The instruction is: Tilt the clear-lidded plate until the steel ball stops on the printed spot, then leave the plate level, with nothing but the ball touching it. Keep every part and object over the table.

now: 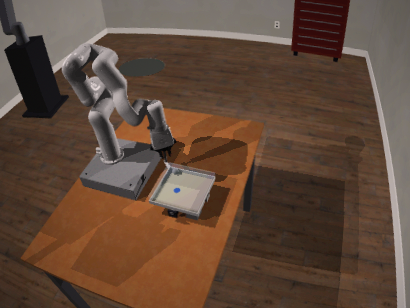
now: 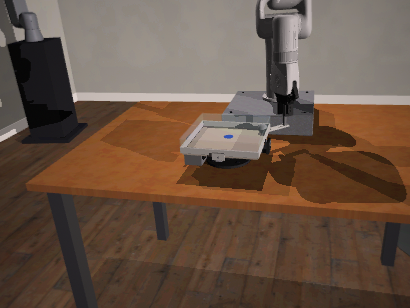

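Observation:
The clear-lidded plate (image 1: 172, 208) (image 2: 220, 152) is a shallow pale tray on a dark round stand (image 2: 229, 163); any tilt is too slight for me to judge. The blue printed spot (image 1: 177, 190) (image 2: 228, 136) is on its floor. The grey steel ball (image 1: 178, 171) (image 2: 262, 128) is inside, off the spot, near the corner beside the handle. The light handle (image 1: 167, 164) (image 2: 277, 129) sticks out from that corner. My gripper (image 1: 165, 158) (image 2: 285, 124) points down at the handle's outer end and is shut on it; the fingertips are small and partly dark.
The grey arm base (image 1: 112, 175) (image 2: 250, 102) stands on the orange table (image 1: 120, 250) (image 2: 125, 172), close behind the plate. A grey block (image 2: 195, 159) and a dark knob (image 2: 267, 146) show at the plate's underside. A black pedestal (image 1: 37, 75) (image 2: 45, 90) and a red cabinet (image 1: 320, 27) stand away from the table.

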